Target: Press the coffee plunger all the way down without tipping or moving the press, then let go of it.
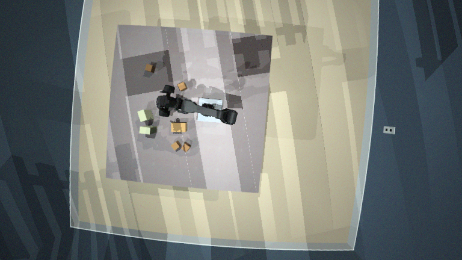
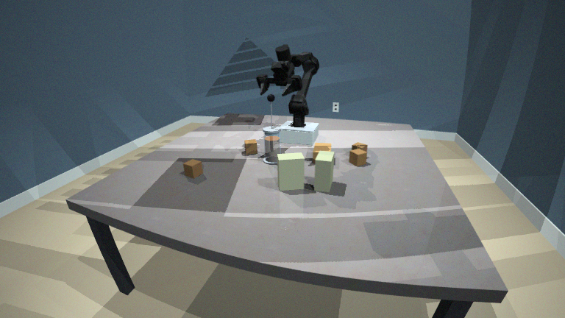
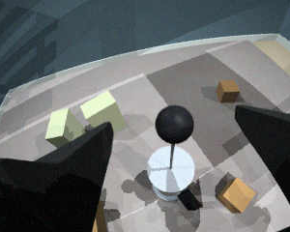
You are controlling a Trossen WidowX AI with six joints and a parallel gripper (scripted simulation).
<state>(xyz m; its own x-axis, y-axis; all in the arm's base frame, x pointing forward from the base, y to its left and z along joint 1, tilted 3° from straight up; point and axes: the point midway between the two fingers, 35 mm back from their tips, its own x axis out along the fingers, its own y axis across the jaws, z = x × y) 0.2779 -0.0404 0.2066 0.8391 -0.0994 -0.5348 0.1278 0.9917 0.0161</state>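
Right now my gripper tip is 140 mm above the coffee press, 10 mm to the left of it and 10 mm past it.
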